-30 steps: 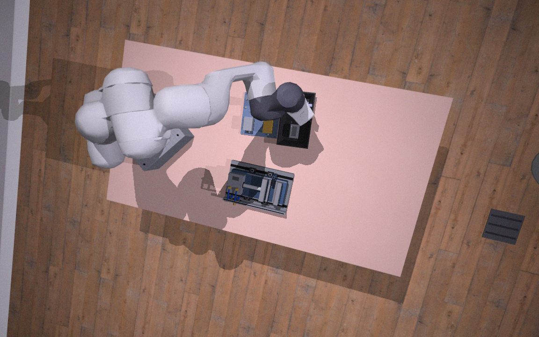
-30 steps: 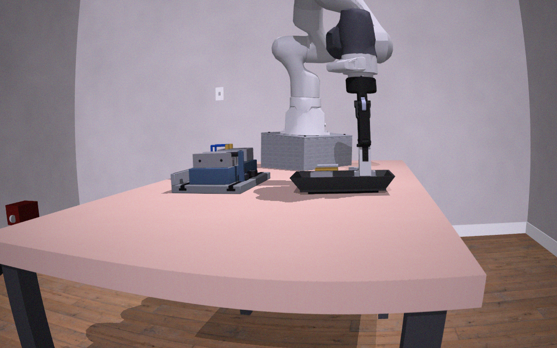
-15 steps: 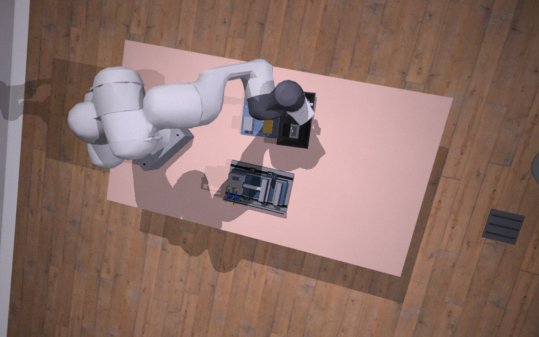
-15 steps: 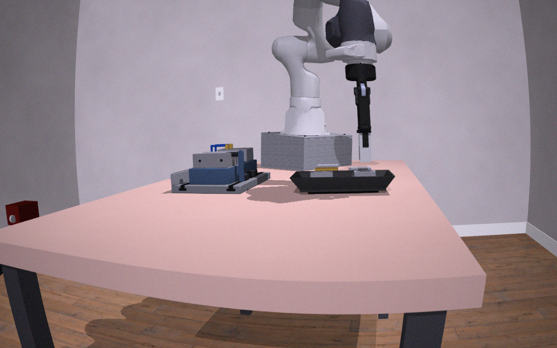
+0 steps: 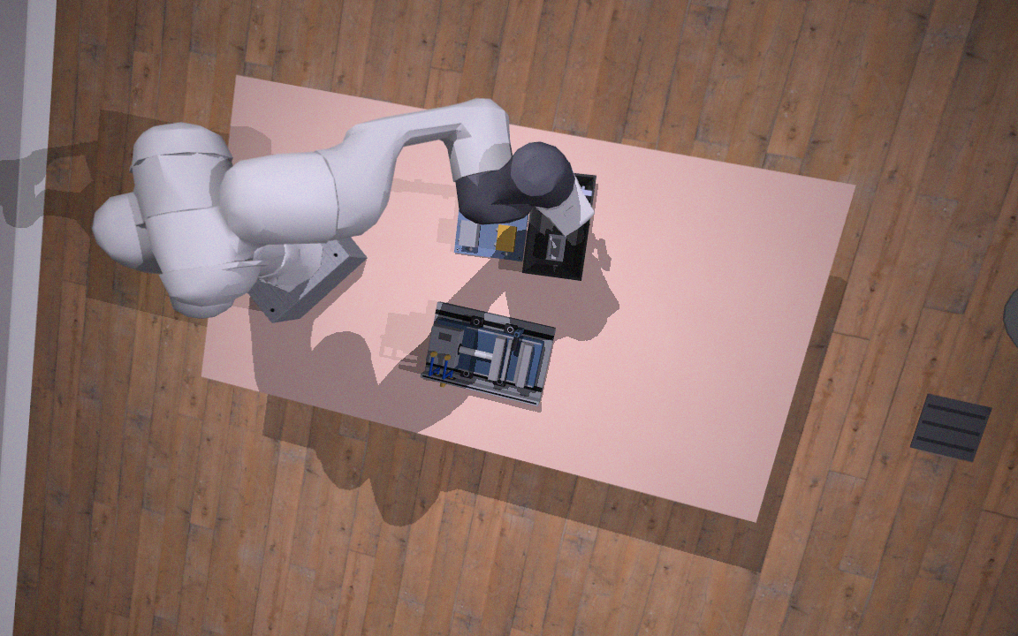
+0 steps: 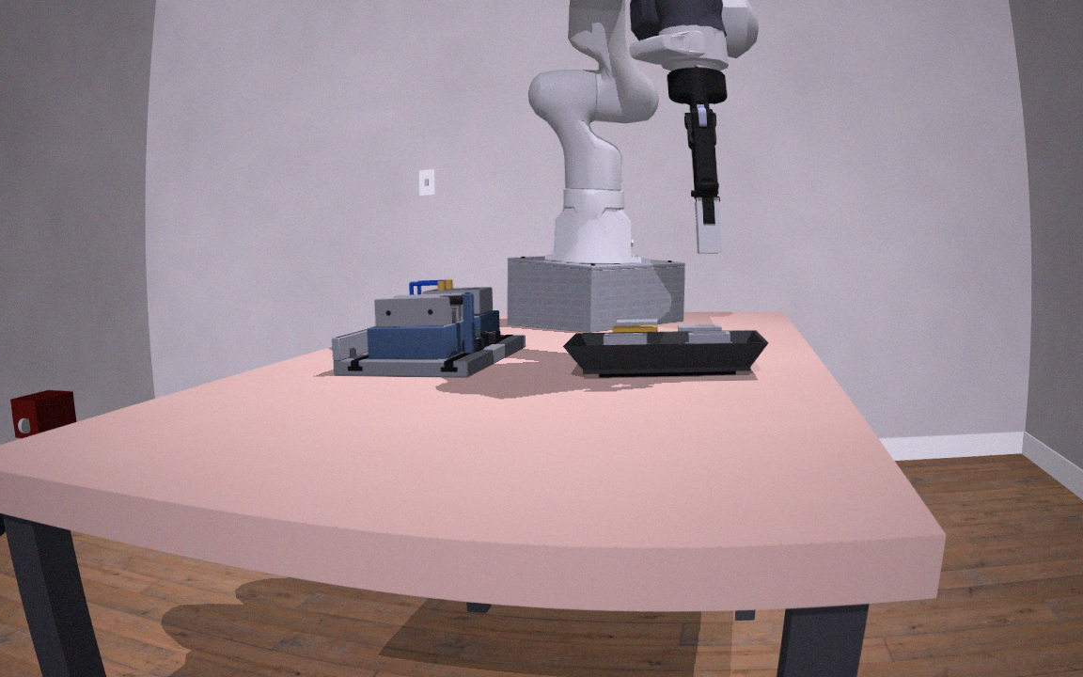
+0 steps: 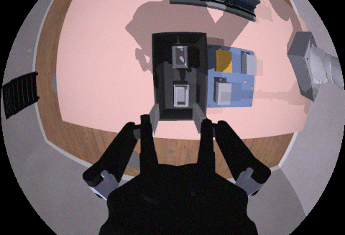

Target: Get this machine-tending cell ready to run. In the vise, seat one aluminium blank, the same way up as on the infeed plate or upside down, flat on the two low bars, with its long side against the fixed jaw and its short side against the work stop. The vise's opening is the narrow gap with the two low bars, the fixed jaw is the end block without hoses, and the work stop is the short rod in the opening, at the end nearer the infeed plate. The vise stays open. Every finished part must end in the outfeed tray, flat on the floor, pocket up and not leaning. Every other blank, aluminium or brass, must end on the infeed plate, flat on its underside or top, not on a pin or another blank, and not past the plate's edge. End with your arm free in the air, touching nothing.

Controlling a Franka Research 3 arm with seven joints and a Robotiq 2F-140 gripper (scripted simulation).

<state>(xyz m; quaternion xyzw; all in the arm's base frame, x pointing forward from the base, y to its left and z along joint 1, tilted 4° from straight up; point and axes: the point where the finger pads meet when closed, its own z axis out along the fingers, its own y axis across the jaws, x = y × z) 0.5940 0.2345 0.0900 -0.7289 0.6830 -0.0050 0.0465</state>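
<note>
Right now my hand is 13 cm past the aluminium blank, 2 cm to the left of it and 15 cm above it. From my hand the other things lie so: cylinder: 21 cm behind, 39 cm to the right, 10 cm below; then brass blank: 12 cm behind, 11 cm to the right, 15 cm below; then vise: 11 cm behind, 39 cm to the right, 13 cm below.
</note>
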